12 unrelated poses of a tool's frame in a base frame.
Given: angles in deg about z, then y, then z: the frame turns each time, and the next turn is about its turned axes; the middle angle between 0 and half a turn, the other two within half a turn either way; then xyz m.
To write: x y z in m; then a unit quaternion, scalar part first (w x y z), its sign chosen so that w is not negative. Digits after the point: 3 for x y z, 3 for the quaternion.
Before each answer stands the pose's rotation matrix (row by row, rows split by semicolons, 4 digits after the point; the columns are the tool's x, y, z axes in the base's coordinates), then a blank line. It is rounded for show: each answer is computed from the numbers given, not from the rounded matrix.
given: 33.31 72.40 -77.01 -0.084 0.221 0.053
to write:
0.5919 0.1228 0.7966; -0.7770 0.3497 0.5235; -0.2143 -0.9288 0.3024

-0.084 0.221 0.053 0.749 -0.485 0.337 -0.300
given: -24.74 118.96 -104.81 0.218 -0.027 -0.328
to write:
-0.2922 -0.5321 0.7947; -0.9298 -0.0362 -0.3662; 0.2237 -0.8459 -0.4842

0.218 -0.027 -0.328 0.216 -0.554 0.660 -0.459
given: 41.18 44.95 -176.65 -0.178 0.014 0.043
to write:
-0.4933 0.6884 0.5317; -0.5092 -0.7241 0.4652; 0.7053 -0.0413 0.7077

-0.178 0.014 0.043 0.350 -0.362 -0.124 -0.855
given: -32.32 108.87 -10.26 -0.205 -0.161 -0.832
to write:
-0.3642 0.4774 0.7997; 0.0196 0.8624 -0.5059; -0.9311 -0.1685 -0.3234

-0.205 -0.161 -0.832 0.542 0.156 0.798 -0.211
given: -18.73 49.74 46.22 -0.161 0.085 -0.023
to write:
0.6553 -0.2197 0.7227; 0.5402 0.8051 -0.2450; -0.5280 0.5510 0.6463

-0.161 0.085 -0.023 0.881 0.226 0.355 0.216
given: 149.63 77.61 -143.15 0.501 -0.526 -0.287
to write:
0.4513 0.2935 -0.8427; 0.4306 0.7555 0.4938; 0.7816 -0.5858 0.2146

0.501 -0.526 -0.287 0.778 -0.347 -0.522 0.044
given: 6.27 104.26 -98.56 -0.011 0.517 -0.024
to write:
0.1444 -0.2259 0.9634; -0.9789 -0.1746 0.1058; 0.1443 -0.9584 -0.2463

-0.011 0.517 -0.024 0.425 -0.626 0.481 -0.443
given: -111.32 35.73 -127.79 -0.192 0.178 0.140
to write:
-0.5553 -0.8041 -0.2123; 0.7507 -0.3748 -0.5440; 0.3578 -0.4615 0.8118

-0.192 0.178 0.140 0.469 0.044 -0.304 0.828
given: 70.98 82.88 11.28 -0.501 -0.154 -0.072
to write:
-0.1453 -0.9350 0.3234; 0.1787 0.2967 0.9381; -0.9731 0.1941 0.1239

-0.501 -0.154 -0.072 0.565 -0.329 0.574 0.493
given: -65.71 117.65 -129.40 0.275 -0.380 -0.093
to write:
-0.5832 -0.7261 0.3644; -0.5864 0.0658 -0.8074; 0.5622 -0.6845 -0.4641

0.275 -0.380 -0.093 0.068 0.451 -0.727 0.513
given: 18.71 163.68 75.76 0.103 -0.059 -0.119
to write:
-0.5345 0.8022 0.2662; 0.8423 0.5314 0.0901; -0.0691 0.2724 -0.9597

0.103 -0.059 -0.119 0.096 0.473 0.870 0.104
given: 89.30 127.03 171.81 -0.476 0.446 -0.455
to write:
-0.1352 0.9908 0.0098; 0.5978 0.0737 0.7983; 0.7902 0.1137 -0.6022

-0.476 0.446 -0.455 0.290 -0.590 -0.673 -0.339
